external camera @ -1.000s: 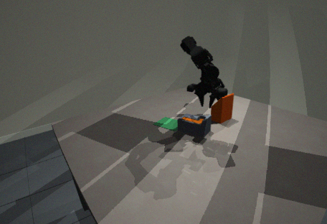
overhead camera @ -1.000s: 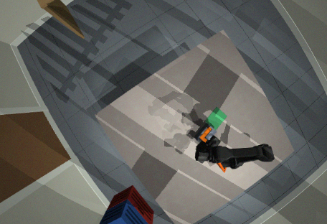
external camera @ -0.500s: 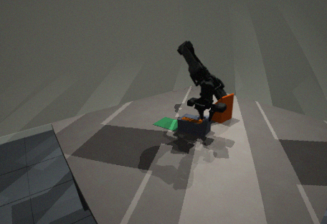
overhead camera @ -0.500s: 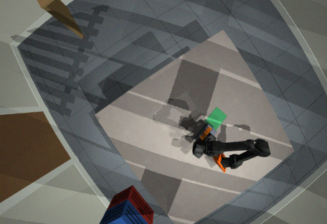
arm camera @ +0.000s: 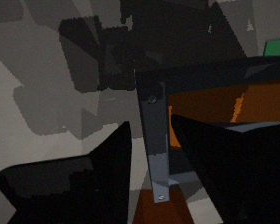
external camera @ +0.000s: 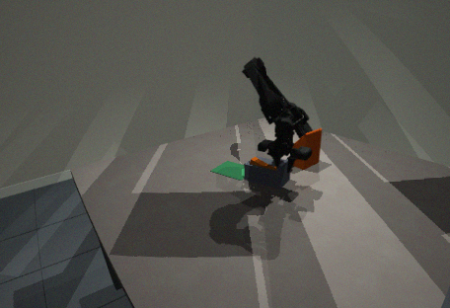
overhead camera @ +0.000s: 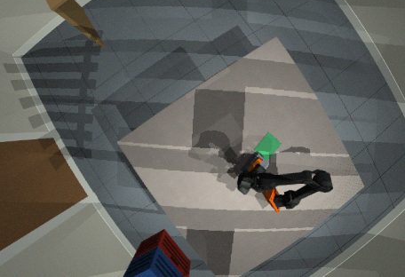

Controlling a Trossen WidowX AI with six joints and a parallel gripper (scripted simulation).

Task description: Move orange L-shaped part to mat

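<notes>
Now: gripper tip 60 mm to the left of the orange L-shaped part and 10 mm short of it. The rest, counted from my gripper tip: green mat 210 mm to the right, 70 mm below, 60 mm ahead.
</notes>
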